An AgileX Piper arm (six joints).
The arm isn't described. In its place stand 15 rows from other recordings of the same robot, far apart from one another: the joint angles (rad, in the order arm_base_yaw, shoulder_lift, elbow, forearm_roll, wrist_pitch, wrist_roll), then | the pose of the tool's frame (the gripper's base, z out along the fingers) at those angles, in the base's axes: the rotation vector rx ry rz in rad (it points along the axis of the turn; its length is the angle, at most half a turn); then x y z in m.
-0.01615, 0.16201, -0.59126, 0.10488, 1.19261, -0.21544 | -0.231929 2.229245 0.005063 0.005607 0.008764 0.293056
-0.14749, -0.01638, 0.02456, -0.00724, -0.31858, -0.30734 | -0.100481 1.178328 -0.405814 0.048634 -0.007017 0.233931
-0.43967, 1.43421, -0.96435, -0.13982, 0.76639, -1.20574 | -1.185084 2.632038 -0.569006 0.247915 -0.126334 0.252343
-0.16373, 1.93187, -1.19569, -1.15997, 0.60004, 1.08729 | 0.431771 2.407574 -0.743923 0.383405 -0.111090 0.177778
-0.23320, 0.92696, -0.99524, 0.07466, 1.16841, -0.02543 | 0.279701 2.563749 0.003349 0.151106 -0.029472 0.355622
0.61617, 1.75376, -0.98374, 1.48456, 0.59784, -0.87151 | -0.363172 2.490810 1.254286 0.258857 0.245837 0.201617
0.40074, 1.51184, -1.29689, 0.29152, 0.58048, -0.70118 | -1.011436 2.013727 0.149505 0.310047 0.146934 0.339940
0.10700, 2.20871, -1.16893, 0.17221, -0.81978, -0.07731 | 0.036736 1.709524 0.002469 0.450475 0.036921 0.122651
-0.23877, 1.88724, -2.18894, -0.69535, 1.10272, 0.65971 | 0.886982 1.916424 -0.620529 0.385969 -0.147498 0.452651
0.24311, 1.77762, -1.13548, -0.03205, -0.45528, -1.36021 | -1.277244 1.185989 -0.844600 0.398632 0.100188 0.268950
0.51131, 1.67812, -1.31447, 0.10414, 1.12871, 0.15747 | -0.475086 2.971569 0.221114 0.284483 0.169422 0.263025
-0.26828, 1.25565, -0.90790, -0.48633, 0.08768, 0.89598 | 0.662235 1.790477 0.057595 0.271802 -0.078583 0.329951
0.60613, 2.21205, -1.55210, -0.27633, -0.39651, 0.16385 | -0.682270 1.647220 0.465146 0.414832 0.299217 0.191710
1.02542, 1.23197, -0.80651, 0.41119, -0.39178, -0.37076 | -0.660073 1.446509 0.699305 0.155202 0.229014 0.341846
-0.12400, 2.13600, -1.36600, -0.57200, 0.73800, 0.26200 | -0.020297 2.909496 -0.594567 0.404753 -0.083847 0.117224
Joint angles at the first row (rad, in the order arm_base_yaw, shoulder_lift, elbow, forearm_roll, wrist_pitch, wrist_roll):
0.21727, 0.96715, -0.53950, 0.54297, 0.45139, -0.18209
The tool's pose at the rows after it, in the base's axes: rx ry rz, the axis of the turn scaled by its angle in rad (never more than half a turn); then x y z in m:
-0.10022 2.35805 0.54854 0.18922 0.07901 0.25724
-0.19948 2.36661 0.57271 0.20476 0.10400 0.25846
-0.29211 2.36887 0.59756 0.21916 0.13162 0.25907
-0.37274 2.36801 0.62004 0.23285 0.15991 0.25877
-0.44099 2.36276 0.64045 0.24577 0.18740 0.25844
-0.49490 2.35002 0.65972 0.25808 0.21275 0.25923
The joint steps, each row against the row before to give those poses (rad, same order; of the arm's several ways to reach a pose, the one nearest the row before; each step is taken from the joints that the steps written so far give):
0.08570, 0.09931, -0.06498, -0.01071, -0.02839, -0.00051
0.09043, 0.10035, -0.07039, -0.00567, -0.02884, -0.00007
0.08289, 0.10039, -0.07827, -0.00386, -0.02270, 0.00005
0.06956, 0.09963, -0.08521, -0.00330, -0.01433, -0.00002
0.05555, 0.09446, -0.09072, -0.00368, -0.00537, -0.00005
0.04202, 0.08526, -0.09371, -0.00384, 0.00052, 0.00005

